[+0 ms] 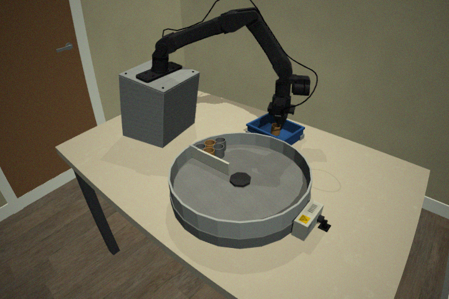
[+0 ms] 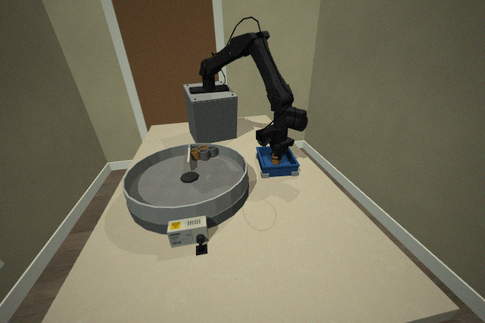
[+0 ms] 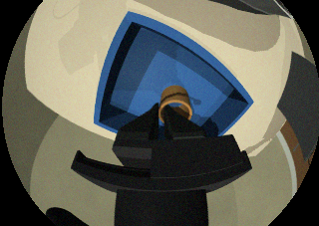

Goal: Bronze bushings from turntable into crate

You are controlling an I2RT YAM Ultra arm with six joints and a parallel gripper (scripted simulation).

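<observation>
The blue crate is 20 mm below my hand and 20 mm behind it. From my hand the other things lie so: grey turntable: 370 mm to the right, 40 mm ahead, 10 mm above.
</observation>
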